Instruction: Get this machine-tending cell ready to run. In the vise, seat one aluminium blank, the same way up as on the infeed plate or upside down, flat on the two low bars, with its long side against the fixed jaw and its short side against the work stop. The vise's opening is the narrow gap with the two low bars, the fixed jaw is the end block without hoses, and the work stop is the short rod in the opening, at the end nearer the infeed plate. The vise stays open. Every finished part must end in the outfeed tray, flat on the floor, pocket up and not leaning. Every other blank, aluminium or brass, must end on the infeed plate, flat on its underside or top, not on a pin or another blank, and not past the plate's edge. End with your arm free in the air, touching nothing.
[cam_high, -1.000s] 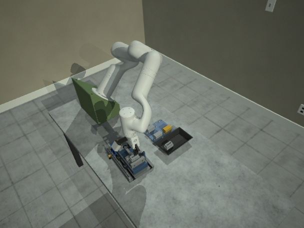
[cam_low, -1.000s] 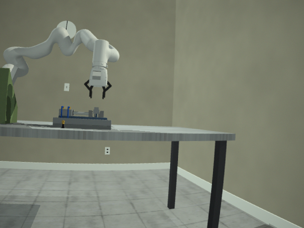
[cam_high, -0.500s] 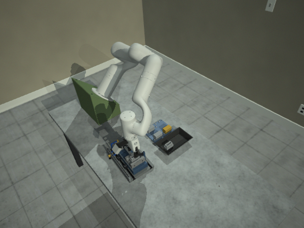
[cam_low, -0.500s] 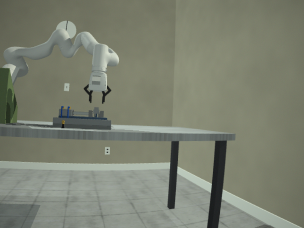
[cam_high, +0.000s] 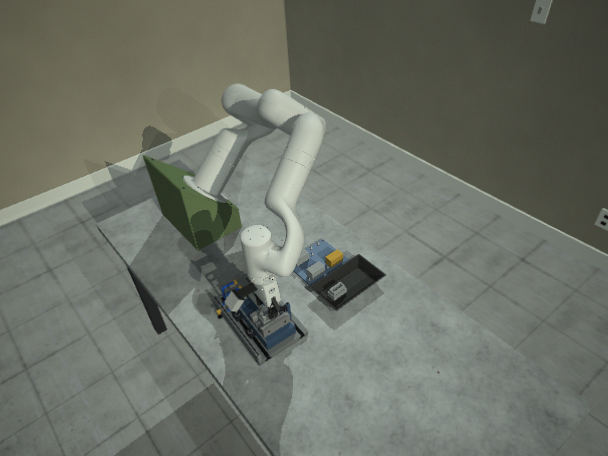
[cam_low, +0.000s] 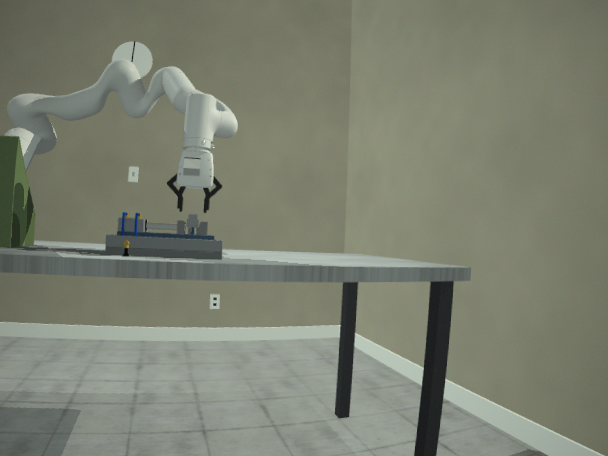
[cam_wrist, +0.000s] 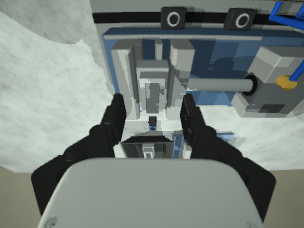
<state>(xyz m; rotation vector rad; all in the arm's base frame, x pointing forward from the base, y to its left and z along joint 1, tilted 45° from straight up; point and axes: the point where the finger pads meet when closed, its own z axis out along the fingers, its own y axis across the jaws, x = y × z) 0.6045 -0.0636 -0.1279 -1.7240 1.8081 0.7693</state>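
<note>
The fixed jaw lies 3 cm ahead of my hand and 6 cm below it. From my hand the other things lie so: moving jaw 3 cm behind, 1 cm to the left, 6 cm below; cylinder rod 8 cm behind, 1 cm to the left, 6 cm below; vise 7 cm behind, 1 cm to the left, 10 cm below.
</note>
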